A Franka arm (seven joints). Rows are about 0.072 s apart.
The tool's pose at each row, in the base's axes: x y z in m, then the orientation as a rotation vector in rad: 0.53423 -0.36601 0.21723 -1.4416 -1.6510 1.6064; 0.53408 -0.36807 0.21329 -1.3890 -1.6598 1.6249; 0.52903 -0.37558 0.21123 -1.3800 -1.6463 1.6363; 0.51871 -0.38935 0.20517 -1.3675 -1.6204 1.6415; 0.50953 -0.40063 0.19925 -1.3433 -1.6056 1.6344; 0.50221 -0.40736 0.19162 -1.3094 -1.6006 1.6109; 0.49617 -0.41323 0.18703 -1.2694 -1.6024 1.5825; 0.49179 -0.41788 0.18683 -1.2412 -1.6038 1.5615; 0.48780 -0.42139 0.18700 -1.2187 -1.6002 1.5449; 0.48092 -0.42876 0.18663 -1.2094 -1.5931 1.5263; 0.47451 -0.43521 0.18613 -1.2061 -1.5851 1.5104; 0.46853 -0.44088 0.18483 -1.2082 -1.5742 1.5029
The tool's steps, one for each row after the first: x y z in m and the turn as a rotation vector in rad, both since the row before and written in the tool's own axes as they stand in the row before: -0.00034 0.00393 0.00205 0.0172 -0.0245 -0.0286; -0.00369 0.00156 0.00837 0.0147 -0.0027 -0.0003; -0.00554 0.00484 0.01670 0.0235 0.0066 -0.0048; -0.00404 0.00492 0.01435 0.0183 0.0074 -0.0193; -0.00054 0.00635 0.01079 0.0124 0.0116 -0.0345; -0.00147 0.00377 0.00870 0.0090 0.0100 -0.0416; -0.00231 -0.00021 0.00596 0.0058 0.0074 -0.0299; -0.00156 -0.00065 0.00504 0.0078 0.0081 -0.0236; -0.00380 -0.00034 0.00934 0.0043 0.0139 -0.0155; -0.00325 -0.00022 0.00850 0.0030 0.0138 -0.0100; -0.00270 0.00058 0.00787 0.0046 0.0112 -0.0018
